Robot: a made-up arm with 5 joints.
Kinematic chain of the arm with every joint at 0, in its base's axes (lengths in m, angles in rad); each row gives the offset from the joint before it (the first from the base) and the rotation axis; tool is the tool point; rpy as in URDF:
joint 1: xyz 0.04 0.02 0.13 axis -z
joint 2: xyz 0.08 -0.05 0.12 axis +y
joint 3: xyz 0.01 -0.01 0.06 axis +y
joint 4: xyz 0.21 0 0.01 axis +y
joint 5: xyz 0.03 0 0.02 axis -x
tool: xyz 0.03 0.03 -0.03 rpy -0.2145 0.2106 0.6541
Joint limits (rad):
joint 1: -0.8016..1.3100
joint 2: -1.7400..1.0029
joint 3: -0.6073..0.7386
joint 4: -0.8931..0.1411
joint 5: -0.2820..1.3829
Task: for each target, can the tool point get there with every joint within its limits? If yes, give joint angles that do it. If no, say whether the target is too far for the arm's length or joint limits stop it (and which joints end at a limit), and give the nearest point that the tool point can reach.
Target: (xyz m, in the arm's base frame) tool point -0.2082 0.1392 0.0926
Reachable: no: joint limits stop it (at a limit: joint 1, joint 2, joint 3, joint 4) | nearest point -0.0168 -0.0723 0.0136 | short by 0.296 m
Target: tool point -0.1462 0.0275 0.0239
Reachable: no: joint limits stop it (at a limit: joint 1, joint 2, joint 3, joint 4, joint 5) | nearest point -0.0211 -0.0764 0.0127 | short by 0.163 m
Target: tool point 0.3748 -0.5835 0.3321
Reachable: no: too far | nearest point 0.2368 -0.3348 0.2937 | short by 0.287 m
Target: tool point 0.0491 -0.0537 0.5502
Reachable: yes | joints 1.0493 -1.0771 -0.2020 -0.6755 -0.0386
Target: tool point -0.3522 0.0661 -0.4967
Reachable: no: too far | nearest point -0.0192 -0.0833 0.0089 | short by 0.624 m
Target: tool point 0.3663 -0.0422 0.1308
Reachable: yes | joints 0.1037 0.6132 0.2131 -0.7104 -0.0657
